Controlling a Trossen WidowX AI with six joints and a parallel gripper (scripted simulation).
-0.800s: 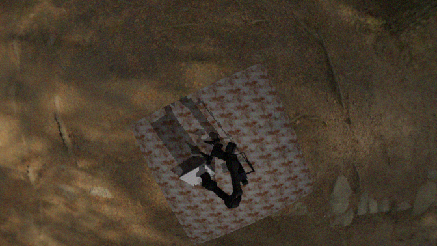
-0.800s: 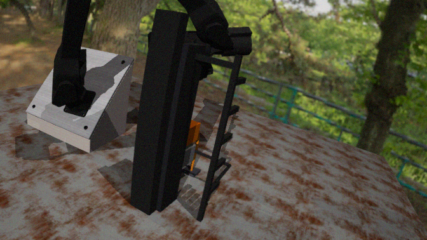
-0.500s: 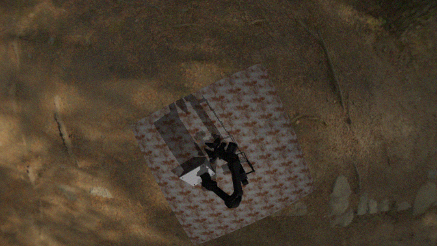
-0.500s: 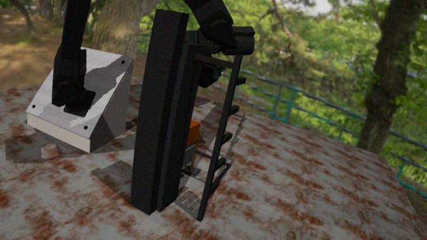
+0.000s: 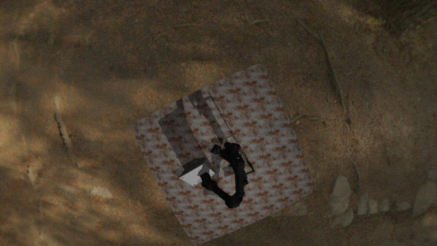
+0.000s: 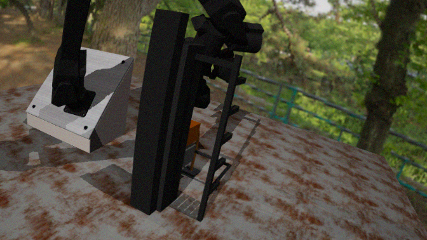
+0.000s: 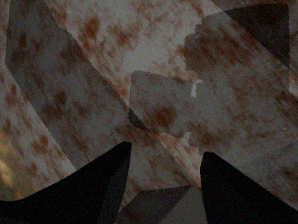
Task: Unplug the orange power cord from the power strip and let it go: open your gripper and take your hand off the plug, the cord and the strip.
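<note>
Right now the orange plug is 18 cm to the right of my gripper tip, 7 cm ahead of it and 2 cm below it.
</note>
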